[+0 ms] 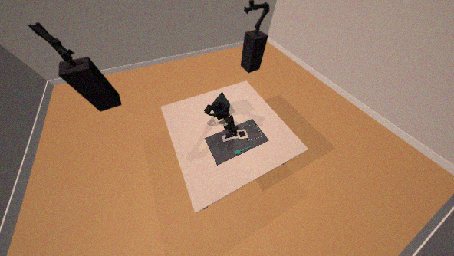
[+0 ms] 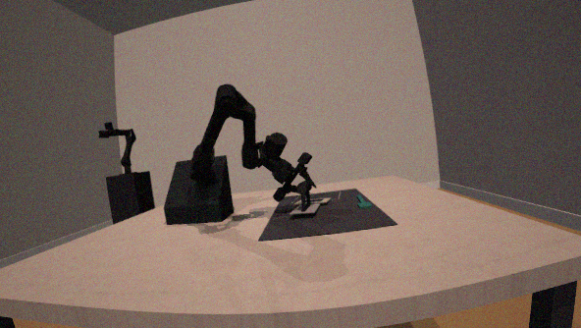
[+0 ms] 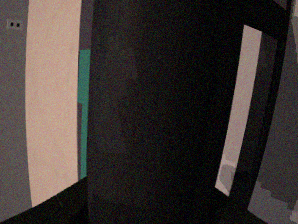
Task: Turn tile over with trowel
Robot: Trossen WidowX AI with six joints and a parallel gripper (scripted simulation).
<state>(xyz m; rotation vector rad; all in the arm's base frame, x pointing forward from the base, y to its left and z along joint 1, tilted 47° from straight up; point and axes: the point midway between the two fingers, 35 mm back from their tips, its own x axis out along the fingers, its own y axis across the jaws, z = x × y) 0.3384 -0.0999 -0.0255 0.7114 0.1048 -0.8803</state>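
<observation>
The dark mat is 80 mm below my gripper tip, 30 mm to the left of it and 30 mm ahead of it. Also, from my gripper tip: white tile: 120 mm to the left, 50 mm below; then teal trowel: 160 mm ahead, 60 mm below.
</observation>
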